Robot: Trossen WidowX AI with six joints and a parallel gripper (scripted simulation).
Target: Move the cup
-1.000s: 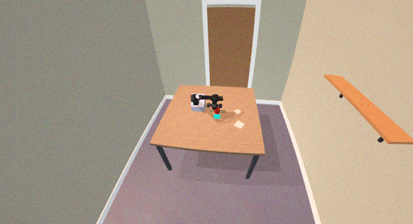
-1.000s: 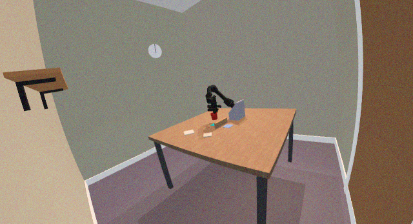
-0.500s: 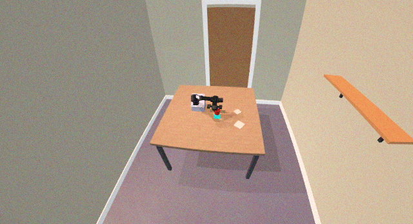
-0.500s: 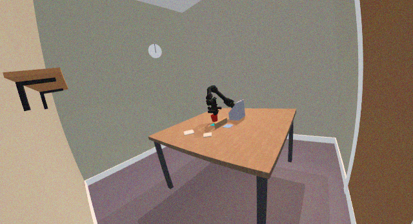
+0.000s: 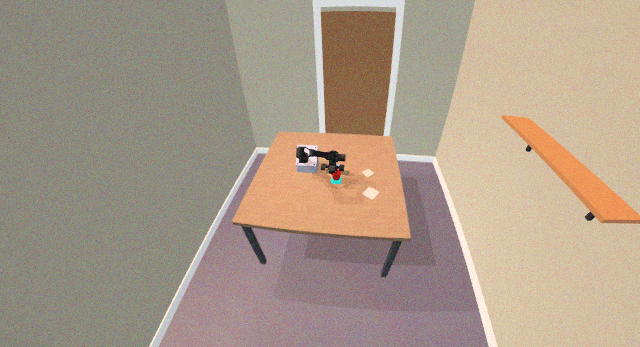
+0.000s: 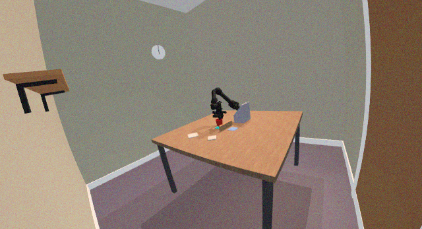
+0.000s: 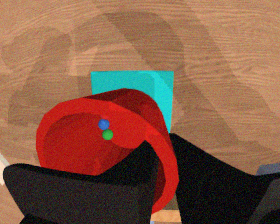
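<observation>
The green marble is 5 cm ahead of my gripper tip, 1 cm to the left of it and 2 cm below it. From my gripper tip the other things lie so: low wooden bar: 3 cm ahead, 9 cm to the left, 4 cm below; then red cup: 3 cm ahead; then cyan pad: 3 cm ahead, 7 cm below.
</observation>
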